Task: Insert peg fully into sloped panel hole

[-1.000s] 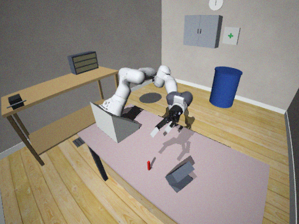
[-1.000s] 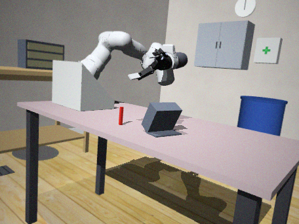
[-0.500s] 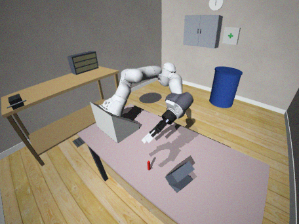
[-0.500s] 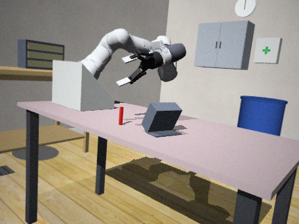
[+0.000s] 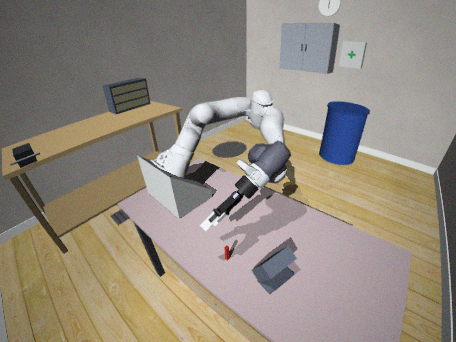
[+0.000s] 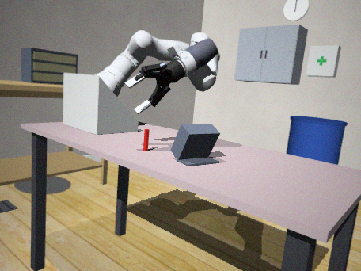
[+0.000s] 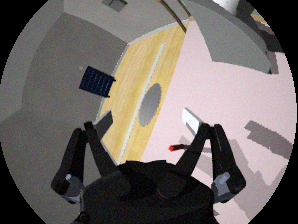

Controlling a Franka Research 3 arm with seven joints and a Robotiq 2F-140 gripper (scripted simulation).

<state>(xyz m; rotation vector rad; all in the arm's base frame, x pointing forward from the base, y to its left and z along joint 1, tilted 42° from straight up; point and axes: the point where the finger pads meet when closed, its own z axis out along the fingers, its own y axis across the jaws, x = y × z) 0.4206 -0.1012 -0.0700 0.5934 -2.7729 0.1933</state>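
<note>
The red peg lies 150 mm below my hand, 60 mm ahead of it and 20 mm to the left of it.
</note>
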